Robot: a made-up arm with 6 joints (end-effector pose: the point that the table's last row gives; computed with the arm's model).
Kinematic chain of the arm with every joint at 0, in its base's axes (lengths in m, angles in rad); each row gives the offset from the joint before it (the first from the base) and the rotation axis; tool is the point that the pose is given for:
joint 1: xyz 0 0 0.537 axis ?
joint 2: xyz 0 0 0 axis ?
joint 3: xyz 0 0 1.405 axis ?
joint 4: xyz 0 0 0 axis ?
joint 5: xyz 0.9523 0 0 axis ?
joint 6: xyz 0 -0.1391 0 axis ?
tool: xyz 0 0 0
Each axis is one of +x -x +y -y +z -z.
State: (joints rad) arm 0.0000 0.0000 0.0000 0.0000 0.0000 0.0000
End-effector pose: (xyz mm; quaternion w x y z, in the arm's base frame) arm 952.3 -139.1 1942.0 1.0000 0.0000 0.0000 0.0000
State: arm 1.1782 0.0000 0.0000 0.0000 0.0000 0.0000
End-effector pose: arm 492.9 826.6 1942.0 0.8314 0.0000 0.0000 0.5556
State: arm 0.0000 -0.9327 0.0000 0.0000 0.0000 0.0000
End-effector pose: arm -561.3 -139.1 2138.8 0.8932 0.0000 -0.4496 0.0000
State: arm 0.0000 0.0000 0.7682 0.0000 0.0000 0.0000
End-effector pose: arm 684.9 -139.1 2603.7 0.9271 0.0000 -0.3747 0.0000
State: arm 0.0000 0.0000 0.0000 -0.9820 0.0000 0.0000
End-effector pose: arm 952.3 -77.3 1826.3 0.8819 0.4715 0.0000 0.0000
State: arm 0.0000 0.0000 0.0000 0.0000 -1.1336 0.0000
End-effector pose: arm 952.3 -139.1 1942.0 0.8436 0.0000 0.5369 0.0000
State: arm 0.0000 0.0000 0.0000 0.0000 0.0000 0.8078
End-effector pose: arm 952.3 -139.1 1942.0 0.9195 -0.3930 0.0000 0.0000
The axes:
joint 1: +z
joint 2: +y
joint 3: -y
joint 4: -x
joint 5: -y
joint 6: -x

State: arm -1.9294 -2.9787 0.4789 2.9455 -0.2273 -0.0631
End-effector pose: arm 522.4 1005.2 -1171.1 0.7923 -0.0468 0.2922 0.5336
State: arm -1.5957 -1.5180 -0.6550 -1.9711 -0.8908 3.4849
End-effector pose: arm 71.3 685.0 1251.4 0.2279 -0.8965 0.0130 -0.3796
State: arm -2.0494 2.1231 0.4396 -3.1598 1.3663 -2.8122
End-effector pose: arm -379.2 -1032.9 -1146.7 0.1630 0.8430 0.5107 0.0444
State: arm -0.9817 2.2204 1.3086 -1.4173 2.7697 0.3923
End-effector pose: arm 867.6 -1336.5 -1149.9 0.0175 -0.4518 -0.2962 -0.8413
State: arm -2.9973 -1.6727 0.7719 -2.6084 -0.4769 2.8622
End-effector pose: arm 2078.1 180.9 1059.6 0.0745 0.9868 -0.0587 0.1309
